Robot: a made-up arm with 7 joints. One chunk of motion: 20 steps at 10 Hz.
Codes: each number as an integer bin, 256 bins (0 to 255) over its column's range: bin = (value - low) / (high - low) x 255, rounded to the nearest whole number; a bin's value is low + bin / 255 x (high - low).
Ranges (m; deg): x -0.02..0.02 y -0.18..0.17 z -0.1..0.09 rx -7..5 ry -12..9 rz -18..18
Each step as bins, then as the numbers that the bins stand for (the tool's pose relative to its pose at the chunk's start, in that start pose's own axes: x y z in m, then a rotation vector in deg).
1 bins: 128 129 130 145 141 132
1 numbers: 0.0001 -0.0029 -0.0031 -0.18 -0.39 0.64
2 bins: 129 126 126 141 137 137
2 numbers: 0.0002 -0.0071 -0.0061 -0.36 -0.72 1.34
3 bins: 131 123 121 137 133 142
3 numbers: 0.0005 -0.0112 -0.0098 -0.55 -1.05 2.05
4 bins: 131 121 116 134 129 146
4 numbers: 0.0005 -0.0139 -0.0136 -0.69 -1.38 2.61
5 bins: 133 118 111 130 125 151
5 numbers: 0.0009 -0.0180 -0.0173 -0.88 -1.71 3.32
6 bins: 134 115 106 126 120 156
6 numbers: 0.0010 -0.0222 -0.0210 -1.07 -2.12 4.02
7 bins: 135 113 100 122 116 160
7 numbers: 0.0012 -0.0249 -0.0255 -1.26 -2.45 4.59
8 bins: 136 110 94 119 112 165
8 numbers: 0.0013 -0.0290 -0.0300 -1.40 -2.78 5.29
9 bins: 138 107 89 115 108 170
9 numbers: 0.0016 -0.0331 -0.0337 -1.59 -3.11 6.00
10 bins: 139 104 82 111 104 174
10 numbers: 0.0018 -0.0373 -0.0389 -1.78 -3.44 6.56
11 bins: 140 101 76 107 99 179
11 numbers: 0.0020 -0.0414 -0.0434 -1.96 -3.85 7.27
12 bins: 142 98 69 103 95 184
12 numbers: 0.0023 -0.0455 -0.0486 -2.15 -4.18 7.98
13 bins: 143 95 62 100 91 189
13 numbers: 0.0024 -0.0496 -0.0538 -2.29 -4.51 8.68
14 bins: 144 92 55 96 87 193
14 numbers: 0.0026 -0.0537 -0.0590 -2.48 -4.84 9.25
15 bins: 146 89 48 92 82 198
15 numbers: 0.0029 -0.0578 -0.0642 -2.67 -5.25 9.95
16 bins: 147 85 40 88 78 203
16 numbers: 0.0031 -0.0633 -0.0702 -2.86 -5.58 10.66
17 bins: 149 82 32 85 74 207
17 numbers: 0.0034 -0.0675 -0.0762 -3.00 -5.91 11.22
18 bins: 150 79 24 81 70 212
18 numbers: 0.0035 -0.0716 -0.0821 -3.19 -6.24 11.93
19 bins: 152 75 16 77 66 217
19 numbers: 0.0038 -0.0771 -0.0881 -3.38 -6.56 12.64
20 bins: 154 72 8 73 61 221
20 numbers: 0.0042 -0.0812 -0.0940 -3.56 -6.98 13.20
